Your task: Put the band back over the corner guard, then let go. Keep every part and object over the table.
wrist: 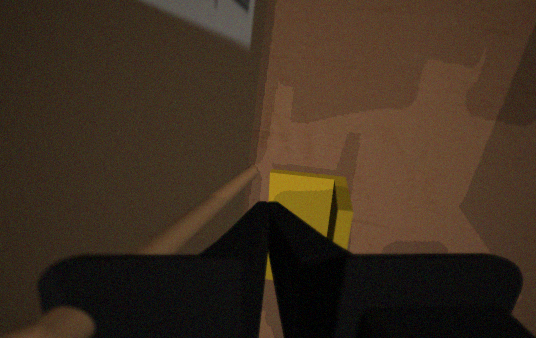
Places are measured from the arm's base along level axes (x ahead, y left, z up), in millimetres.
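Pixels of known places: gripper, fingertip midpoint: (267,211).
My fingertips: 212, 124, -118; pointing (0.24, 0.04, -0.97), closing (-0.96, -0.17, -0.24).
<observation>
For each thing: its top centre in the pictures, then the offset to it from my fingertips, as dx, dy, dz. "pt": a spot on its surface instead. Level surfaces: height alone.
- yellow part at its top centre: (295,275) -20, +38, -11
- rod at a spot on its surface: (207,207) pt +16, -12, +28
- tan rounded piece at a spot on its surface: (65,322) pt +17, -18, +77
- blurred grey-white patch at a spot on its surface: (225,22) pt +25, -67, +10
- reddish-brown table at its surface level: dz -56
My gripper (267,211) is shut and empty, its two black fingertips meeting above a yellow angular part. This yellow part (302,200), which may be the corner guard, sits at the middle of the view and is partly hidden by the fingers. A tan, rounded strand or rod (207,207) runs from beside the yellow part's upper left down behind the left finger; I cannot tell for certain whether it is the band. Another tan rounded piece (65,322) shows at the lower left, in front of the left finger. Contact between the fingertips and the yellow part cannot be told.
A large dark brown surface (125,125) fills the left side, with a blurred grey-white patch (225,22) at its top. The reddish-brown table (390,165) lies to the right, crossed by several shadows.
</observation>
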